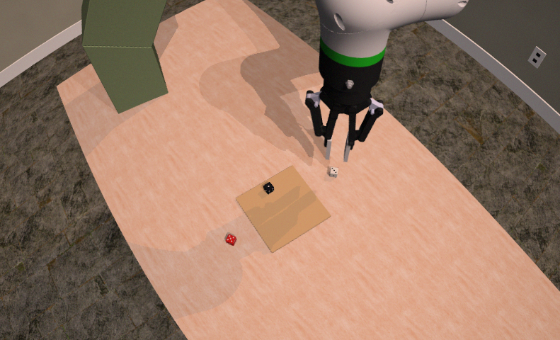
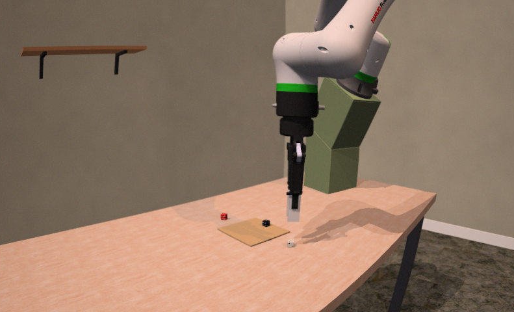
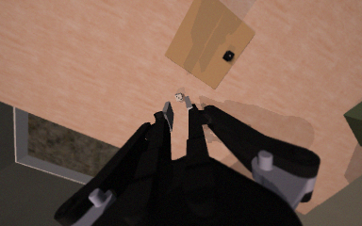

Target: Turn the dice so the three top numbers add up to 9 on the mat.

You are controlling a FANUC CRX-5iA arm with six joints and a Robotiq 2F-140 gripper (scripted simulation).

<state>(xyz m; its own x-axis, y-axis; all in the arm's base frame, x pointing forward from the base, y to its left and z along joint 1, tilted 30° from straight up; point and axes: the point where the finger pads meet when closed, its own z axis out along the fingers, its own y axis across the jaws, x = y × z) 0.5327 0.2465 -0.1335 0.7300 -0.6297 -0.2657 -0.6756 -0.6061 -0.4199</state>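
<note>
The white die lies 10 cm below my hand. The rest, counted from my hand: tan square mat (13 cm to the right, 11 cm below); black die (13 cm to the right, 10 cm below, 4 cm behind); red die (26 cm to the right, 10 cm below, 1 cm ahead).
</note>
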